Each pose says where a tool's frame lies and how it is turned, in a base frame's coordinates. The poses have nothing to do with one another.
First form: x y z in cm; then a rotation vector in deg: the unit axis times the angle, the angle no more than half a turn.
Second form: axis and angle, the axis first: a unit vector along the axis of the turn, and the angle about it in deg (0 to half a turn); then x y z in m. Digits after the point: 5 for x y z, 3 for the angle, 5 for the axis.
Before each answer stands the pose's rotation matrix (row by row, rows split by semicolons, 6 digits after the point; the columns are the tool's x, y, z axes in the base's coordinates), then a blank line. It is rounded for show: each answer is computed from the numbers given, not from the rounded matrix.
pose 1, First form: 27.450 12.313 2.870 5.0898 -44.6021 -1.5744
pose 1, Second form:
0.711851 -0.008093 -0.702284; -0.057590 0.995894 -0.069851; 0.699965 0.090168 0.708462

0.11331 -0.99294 -0.03505 44.919 0.27450 0.12313 0.02870
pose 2, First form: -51.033 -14.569 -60.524 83.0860 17.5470 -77.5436
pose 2, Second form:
0.320043 0.767984 -0.554773; -0.454321 -0.389441 -0.801204; -0.831363 0.508465 0.224273

0.72251 0.15259 -0.67431 114.996 -0.51033 -0.14569 -0.60524
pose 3, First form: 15.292 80.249 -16.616 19.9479 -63.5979 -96.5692
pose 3, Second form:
-0.417066 0.596622 -0.685637; -0.865539 -0.030559 0.499908; 0.277304 0.801940 0.529145

0.17000 -0.54201 -0.82300 117.338 0.15292 0.80249 -0.16616
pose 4, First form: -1.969 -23.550 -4.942 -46.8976 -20.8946 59.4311
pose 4, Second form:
0.484451 -0.614339 -0.622811; 0.868930 0.255454 0.423915; -0.101328 -0.746546 0.657573

-0.59714 -0.26605 0.75673 78.537 -0.01969 -0.23550 -0.04942
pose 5, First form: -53.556 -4.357 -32.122 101.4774 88.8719 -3.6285
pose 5, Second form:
0.258621 0.864160 0.431675; 0.826093 0.033768 -0.562521; -0.500685 0.502083 -0.705143

0.75201 0.65860 -0.02689 134.941 -0.53556 -0.04357 -0.32122
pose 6, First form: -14.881 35.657 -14.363 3.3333 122.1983 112.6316
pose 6, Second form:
-0.970429 -0.132329 0.201883; 0.190450 0.094133 0.977173; -0.148312 0.986726 -0.066147

0.02005 0.73516 0.67760 166.221 -0.14881 0.35657 -0.14363
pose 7, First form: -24.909 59.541 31.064 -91.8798 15.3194 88.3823
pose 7, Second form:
0.208846 -0.677778 -0.704982; 0.400978 -0.598149 0.693855; -0.891964 -0.427591 0.146853

-0.71554 0.11930 0.68831 128.406 -0.24909 0.59541 0.31064
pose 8, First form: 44.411 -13.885 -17.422 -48.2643 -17.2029 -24.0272
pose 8, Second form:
0.877465 0.470924 -0.091029; -0.237910 0.592120 0.769931; 0.416479 -0.653930 0.631602

-0.85284 -0.30398 -0.42457 56.592 0.44411 -0.13885 -0.17422
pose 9, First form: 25.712 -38.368 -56.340 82.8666 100.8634 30.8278
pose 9, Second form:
-0.048824 0.623098 0.780619; 0.953038 0.262940 -0.150273; -0.298890 0.736622 -0.606673

0.61781 0.75199 0.22984 134.129 0.25712 -0.38368 -0.56340
